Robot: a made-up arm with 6 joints.
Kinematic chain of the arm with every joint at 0, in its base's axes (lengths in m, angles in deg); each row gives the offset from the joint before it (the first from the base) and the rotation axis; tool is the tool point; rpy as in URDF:
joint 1: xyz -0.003 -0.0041 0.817 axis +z
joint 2: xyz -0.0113 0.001 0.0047 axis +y
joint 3: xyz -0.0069 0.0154 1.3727 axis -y
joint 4: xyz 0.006 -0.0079 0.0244 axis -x
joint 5: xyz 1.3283 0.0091 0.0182 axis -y
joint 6: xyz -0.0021 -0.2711 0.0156 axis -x
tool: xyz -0.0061 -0.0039 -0.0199 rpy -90 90 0
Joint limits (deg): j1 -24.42..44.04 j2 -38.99..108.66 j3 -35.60..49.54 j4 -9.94..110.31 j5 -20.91..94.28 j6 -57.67..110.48
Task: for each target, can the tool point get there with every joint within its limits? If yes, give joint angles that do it. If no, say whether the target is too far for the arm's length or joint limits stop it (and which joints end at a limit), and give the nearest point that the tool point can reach.
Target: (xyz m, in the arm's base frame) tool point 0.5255 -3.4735 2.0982
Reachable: no: too far | nearest point 1.6270 -1.0475 2.0982 | short by 2.664 m
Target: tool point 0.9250 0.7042 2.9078
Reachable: yes | joints 34.23 1.21 20.09 96.19 17.22 61.53
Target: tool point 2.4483 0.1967 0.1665
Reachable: yes | joints 5.61 85.25 37.14 75.10 48.89 90.85
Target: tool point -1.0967 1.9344 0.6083
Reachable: no: joint limits stop it (at a limit: joint 1, joint 3, joint 4, joint 6) | nearest point 0.8824 1.0580 0.3052 | short by 2.186 m
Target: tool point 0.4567 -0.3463 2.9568
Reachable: yes | joints -11.74 -20.52 16.52 6.11 3.44 -37.18
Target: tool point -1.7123 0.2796 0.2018
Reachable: no: joint limits stop it (at a limit: joint 1, joint 2, joint 3, joint 4, joint 5) | nearest point 0.0705 -0.3222 -0.3826 | short by 1.970 m
